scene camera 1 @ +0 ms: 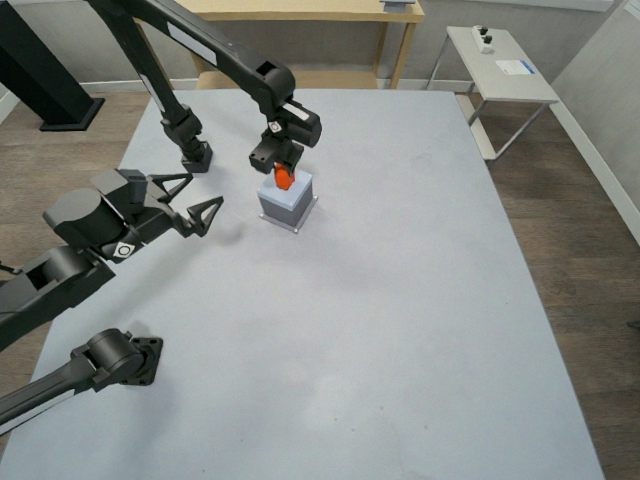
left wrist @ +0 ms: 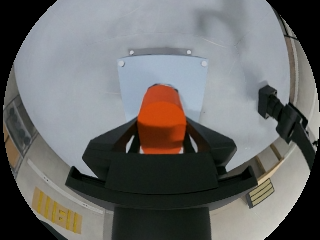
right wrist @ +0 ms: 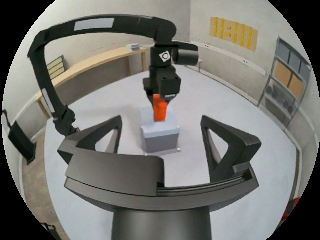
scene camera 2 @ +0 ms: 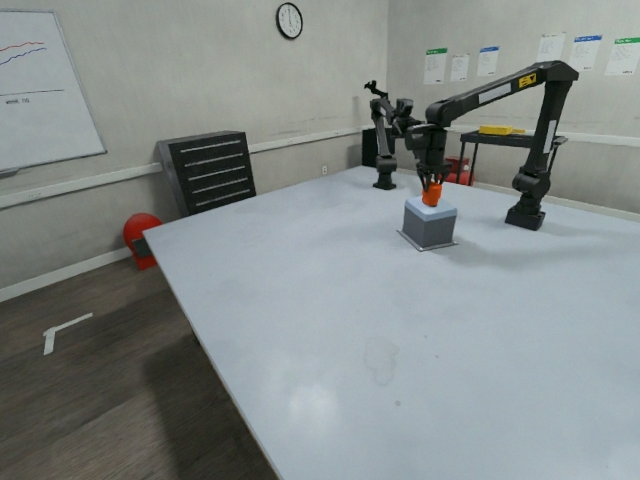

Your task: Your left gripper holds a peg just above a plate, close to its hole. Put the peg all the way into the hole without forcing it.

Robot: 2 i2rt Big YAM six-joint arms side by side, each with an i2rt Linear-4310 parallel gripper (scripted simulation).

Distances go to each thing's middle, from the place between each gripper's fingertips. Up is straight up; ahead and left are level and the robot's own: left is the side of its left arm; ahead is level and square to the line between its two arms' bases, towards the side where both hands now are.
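Labels:
From my left hand, the light blue plate (scene camera 1: pixel 270 191) is 7 cm below, and the orange peg (left wrist: pixel 161 123) is 2 cm below.
My right hand (scene camera 1: pixel 207 186), meanwhile, is 130 mm short of the orange peg, 180 mm to the right of it and 170 mm above it. As for the light blue plate, that's 130 mm ahead of my right hand, 180 mm to the left of it and 230 mm below it.

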